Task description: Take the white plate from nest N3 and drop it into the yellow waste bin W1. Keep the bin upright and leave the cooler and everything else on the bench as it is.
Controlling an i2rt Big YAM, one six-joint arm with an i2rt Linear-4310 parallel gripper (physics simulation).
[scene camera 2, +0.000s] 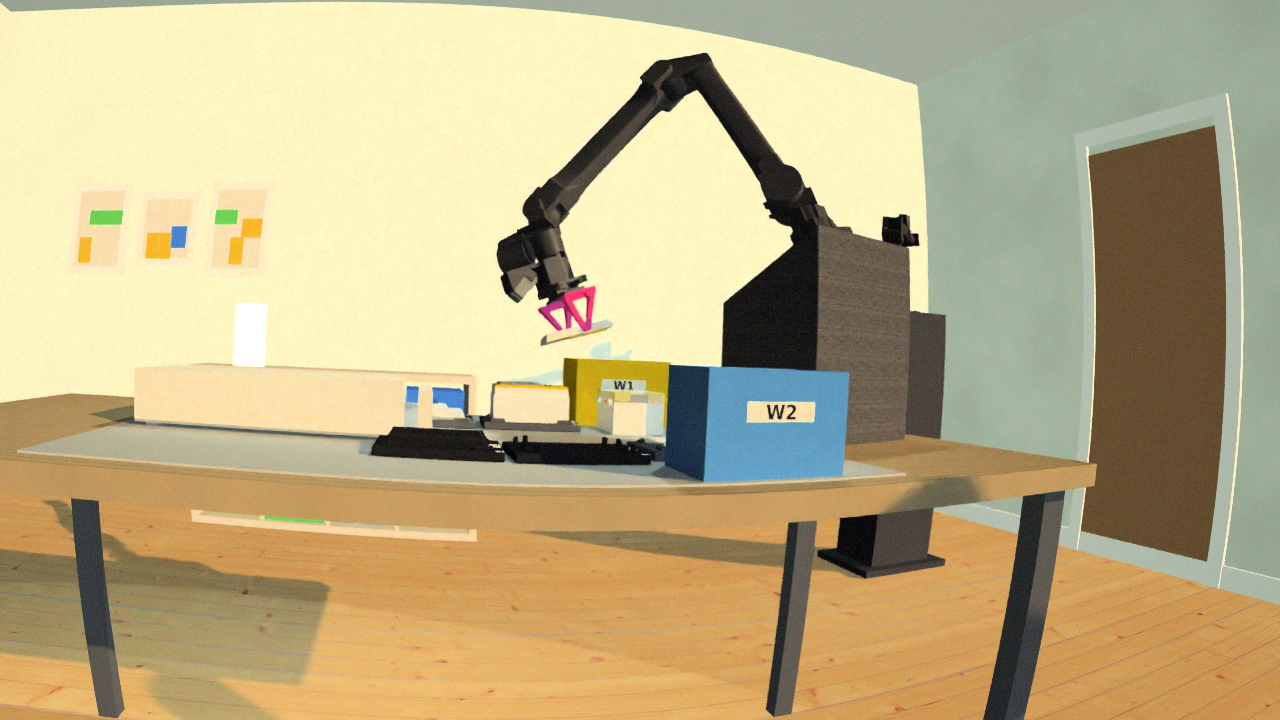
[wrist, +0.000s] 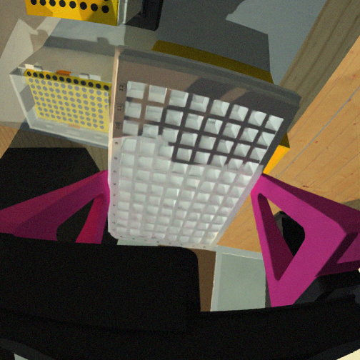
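Pixels of known places: gripper, fingertip midpoint: [scene camera 2: 577,334]; arm's base, link origin: [scene camera 2: 822,253].
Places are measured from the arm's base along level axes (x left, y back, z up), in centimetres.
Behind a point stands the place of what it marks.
Note:
My gripper [scene camera 2: 569,327] {x -30.2, y -34.8, z -15.1 cm} [wrist: 180,178], with magenta fingers, is shut on the long sides of the white plate [scene camera 2: 563,336] {x -25.9, y -38.2, z -15.6 cm} [wrist: 175,175]. The plate is held in the air, tilted in the scene view with its left end lower. It is a grid of square wells. The yellow waste bin W1 [scene camera 2: 582,394] {x -24.9, y -34.5, z -25.9 cm} [wrist: 212,60] stands upright on the bench, lower than the plate. In the wrist view the plate hides most of it, with yellow parts showing past its far edge and right side. Nest N3 cannot be made out by a label.
A clear box with a yellow rack [scene camera 2: 623,416] {x -9.9, y -30.8, z -28.5 cm} [wrist: 70,102] stands in front of W1. The blue bin W2 [scene camera 2: 760,447] {x 39.0, y -28.6, z -27.9 cm} is at the right. Low black holders [scene camera 2: 438,444] {x 23.9, y -62.3, z -29.9 cm} [scene camera 2: 577,451] {x 23.1, y -45.1, z -30.3 cm}, a white box [scene camera 2: 529,403] {x -14.6, y -45.7, z -27.1 cm} and a long cream unit [scene camera 2: 268,398] {x 10.5, y -87.6, z -26.5 cm} stand farther left.

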